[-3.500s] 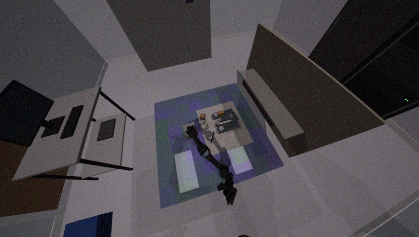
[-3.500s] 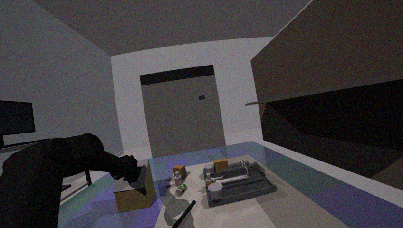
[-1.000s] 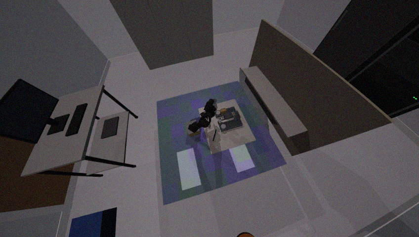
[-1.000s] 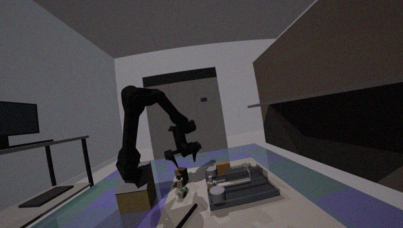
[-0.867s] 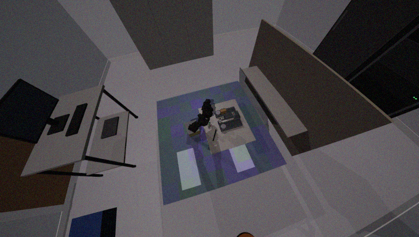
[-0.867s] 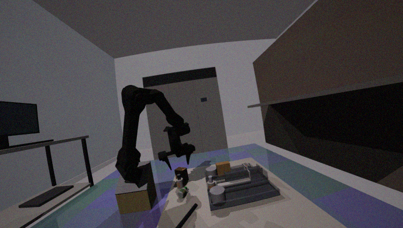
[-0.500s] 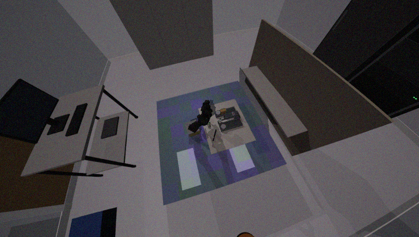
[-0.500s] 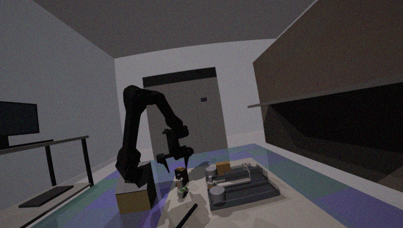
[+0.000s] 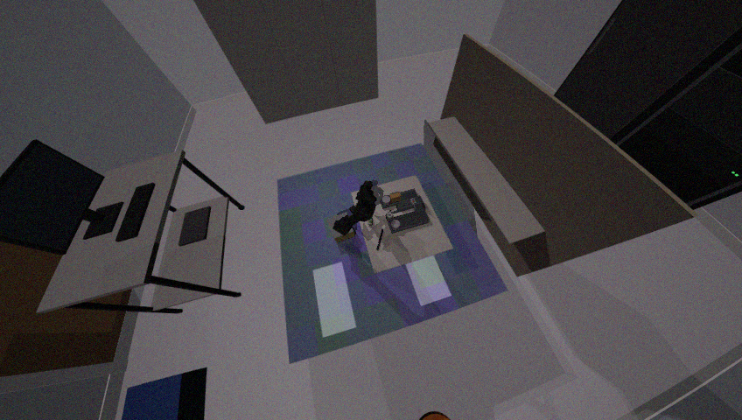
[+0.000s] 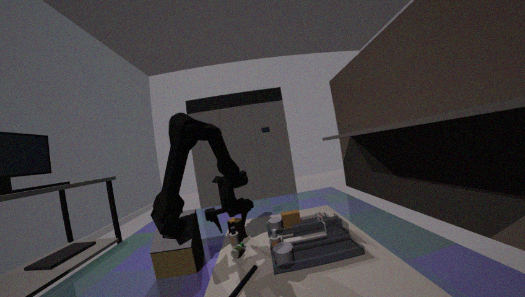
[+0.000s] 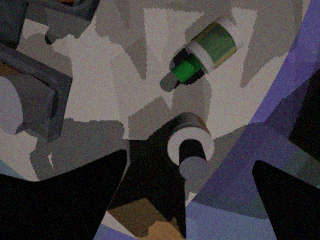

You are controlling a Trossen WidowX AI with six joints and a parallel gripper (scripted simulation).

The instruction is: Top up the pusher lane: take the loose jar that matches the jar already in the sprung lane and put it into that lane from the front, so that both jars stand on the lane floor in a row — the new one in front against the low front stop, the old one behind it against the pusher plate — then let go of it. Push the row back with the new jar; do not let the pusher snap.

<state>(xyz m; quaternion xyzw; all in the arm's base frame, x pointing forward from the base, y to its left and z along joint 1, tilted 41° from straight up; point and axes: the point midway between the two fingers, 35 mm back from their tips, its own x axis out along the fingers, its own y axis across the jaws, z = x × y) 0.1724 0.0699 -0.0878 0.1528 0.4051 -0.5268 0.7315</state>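
Right now my gripper tip is 70 mm to the right of the brown box and 30 mm above it. The rest, counted from my gripper tip: dark grey lane rack (310 mm ahead, 40 mm to the right, 40 mm below); then black rod (220 mm to the right, 60 mm ahead, 50 mm below).
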